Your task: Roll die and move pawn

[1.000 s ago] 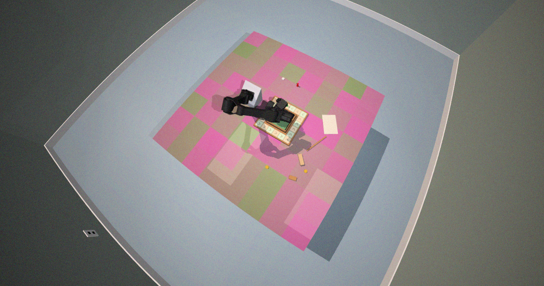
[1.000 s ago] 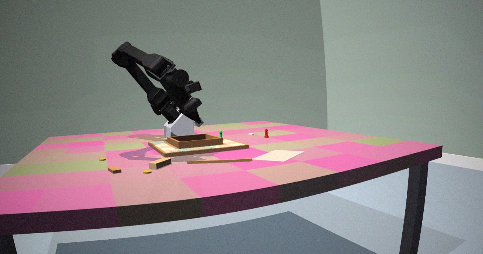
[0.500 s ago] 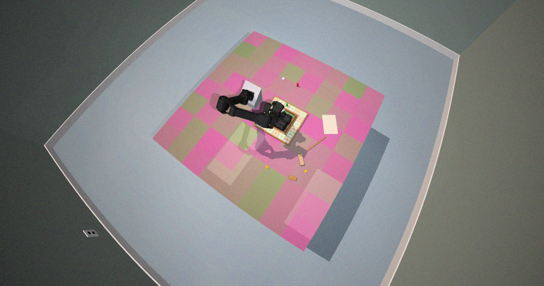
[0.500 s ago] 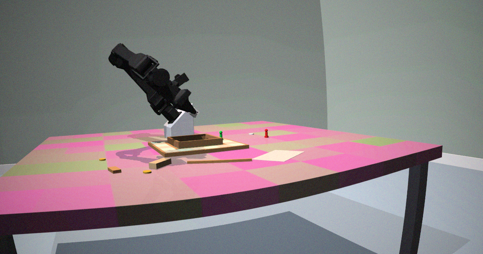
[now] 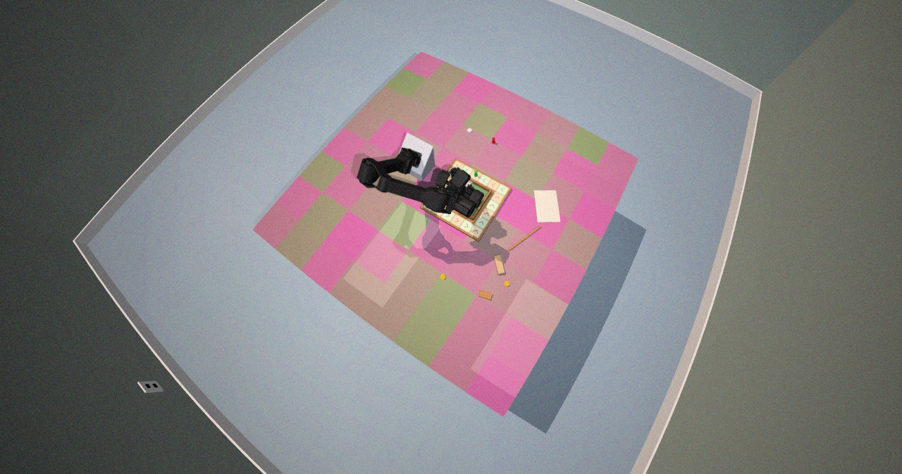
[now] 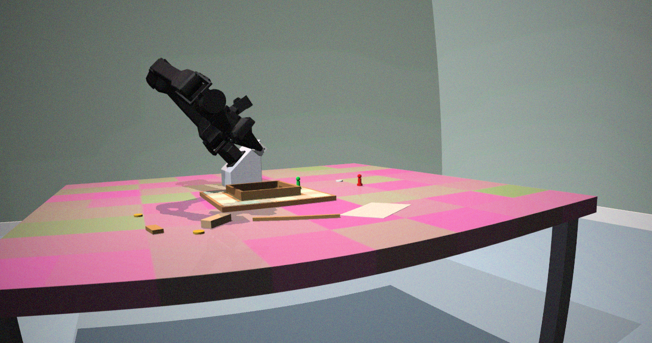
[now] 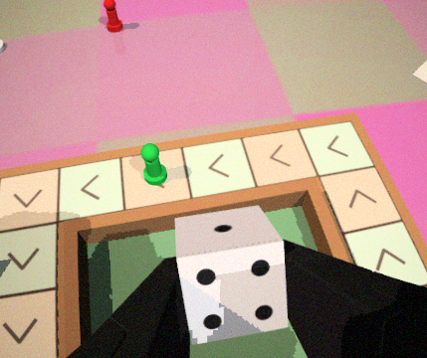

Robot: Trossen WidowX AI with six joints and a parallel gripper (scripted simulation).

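Right now the white die is right at my gripper tip. From my gripper tip the other things lie so: green dice tray: 12 cm below; then green pawn: 1 cm behind, 11 cm to the left, 10 cm below; then thin wooden stick: 29 cm ahead, 5 cm to the right, 12 cm below.
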